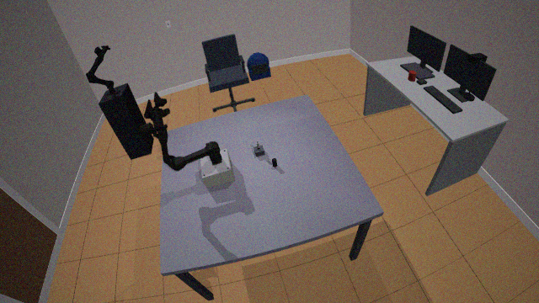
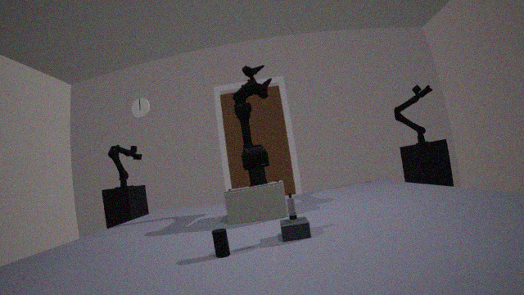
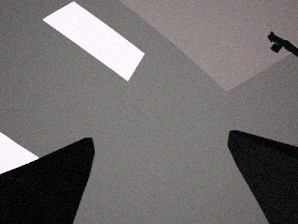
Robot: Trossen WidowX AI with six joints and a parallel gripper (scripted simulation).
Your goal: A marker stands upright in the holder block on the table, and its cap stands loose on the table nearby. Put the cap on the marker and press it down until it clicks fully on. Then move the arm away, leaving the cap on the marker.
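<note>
Right now the dark marker cap is 61 cm ahead of my gripper tip, 17 cm to the right of it and 60 cm below it. Also, from my gripper tip: holder block 54 cm ahead, 1 cm to the right, 61 cm below.
</note>
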